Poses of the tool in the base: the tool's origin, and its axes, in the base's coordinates. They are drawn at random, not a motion.
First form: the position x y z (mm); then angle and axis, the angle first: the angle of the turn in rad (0 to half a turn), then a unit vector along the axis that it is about.
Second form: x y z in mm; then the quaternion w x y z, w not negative. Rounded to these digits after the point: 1 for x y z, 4 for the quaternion.
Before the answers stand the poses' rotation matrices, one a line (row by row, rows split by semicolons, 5 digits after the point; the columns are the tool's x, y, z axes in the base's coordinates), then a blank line. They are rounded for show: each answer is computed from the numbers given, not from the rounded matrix.
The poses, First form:
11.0, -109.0, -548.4, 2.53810, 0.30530, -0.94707, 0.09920
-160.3, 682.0, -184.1, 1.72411, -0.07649, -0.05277, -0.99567
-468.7, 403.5, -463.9, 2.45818, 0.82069, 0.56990, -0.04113
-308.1, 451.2, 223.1, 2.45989, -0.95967, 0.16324, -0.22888
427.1, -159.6, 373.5, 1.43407, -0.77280, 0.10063, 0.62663
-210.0, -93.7, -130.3, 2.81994, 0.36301, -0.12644, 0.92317
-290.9, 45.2, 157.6, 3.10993, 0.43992, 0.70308, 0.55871
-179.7, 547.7, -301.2, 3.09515, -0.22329, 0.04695, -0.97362
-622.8, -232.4, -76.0, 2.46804, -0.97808, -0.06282, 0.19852
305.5, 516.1, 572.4, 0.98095, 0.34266, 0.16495, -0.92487
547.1, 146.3, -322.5, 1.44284, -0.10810, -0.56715, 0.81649
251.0, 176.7, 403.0, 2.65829, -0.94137, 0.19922, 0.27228
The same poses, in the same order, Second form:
-0.65341 -0.58351 -0.48226; -0.47091 0.81210 -0.34457; 0.59271 0.00196 -0.80542
-0.14597 0.98865 0.03564; -0.97934 -0.14950 0.13616; 0.13994 -0.01503 0.99005
0.42037 0.85635 0.29993; 0.80441 -0.19880 -0.55983; -0.41979 0.47660 -0.77242
0.85960 -0.13408 0.49307; -0.42252 -0.72916 0.53833; 0.28735 -0.67108 -0.68344
0.65211 -0.68794 -0.31856; 0.55361 0.14505 0.82005; -0.51794 -0.71112 0.47544
-0.69192 -0.38129 0.61308; 0.20240 -0.91756 -0.34222; 0.69302 -0.11270 0.71205
-0.61254 0.60075 0.51371; 0.63613 -0.01111 0.77151; 0.46919 0.79936 -0.37535
-0.89926 0.02425 0.43675; -0.06616 -0.99452 -0.08101; 0.43239 -0.10174 0.89593
0.92276 -0.01436 -0.38512; 0.23330 -0.77458 0.58788; -0.30675 -0.63231 -0.71140
0.60834 0.79367 -0.00356; -0.74351 0.56831 -0.35246; -0.27771 0.21706 0.93582
0.13780 -0.75633 -0.63951; 0.86330 0.40822 -0.29676; 0.48551 -0.51120 0.70919
0.78539 -0.48013 -0.39070; -0.22707 -0.81063 0.53973; -0.57585 -0.33519 -0.74568

11.0, -109.0, -548.4, 0.2972, 0.2915, -0.9043, 0.0947
-160.3, 682.0, -184.1, 0.6509, -0.0581, -0.0401, -0.7559
-468.7, 403.5, -463.9, 0.3351, 0.7732, 0.5369, -0.0388
-308.1, 451.2, 223.1, 0.3343, -0.9045, 0.1538, -0.2157
427.1, -159.6, 373.5, 0.7538, -0.5078, 0.0661, 0.4118
-210.0, -93.7, -130.3, 0.1601, 0.3583, -0.1248, 0.9113
-290.9, 45.2, 157.6, 0.0158, 0.4399, 0.7030, 0.5586
-179.7, 547.7, -301.2, 0.0232, -0.2232, 0.0469, -0.9734
-622.8, -232.4, -76.0, 0.3304, -0.9231, -0.0593, 0.1874
305.5, 516.1, 572.4, 0.8821, 0.1614, 0.0777, -0.4357
547.1, 146.3, -322.5, 0.7509, -0.0714, -0.3746, 0.5393
251.0, 176.7, 403.0, 0.2393, -0.9140, 0.1934, 0.2644

